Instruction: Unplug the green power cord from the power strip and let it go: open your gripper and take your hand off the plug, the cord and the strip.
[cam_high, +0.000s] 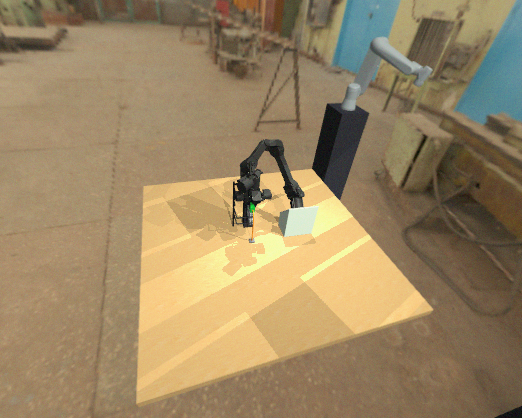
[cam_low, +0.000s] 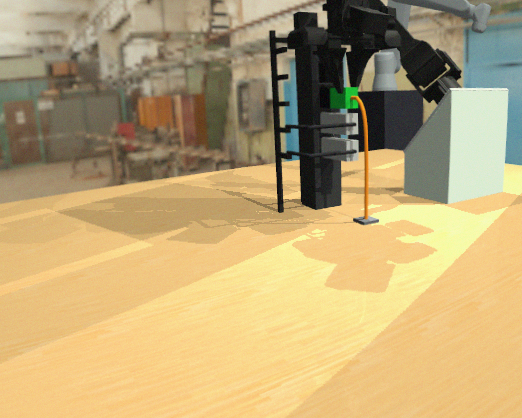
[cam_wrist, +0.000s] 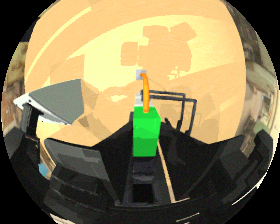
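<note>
My gripper tip is now 3 cm to the left of the green plug. Round my gripper tip: grey foot 5 cm to the left, 20 cm below.
</note>
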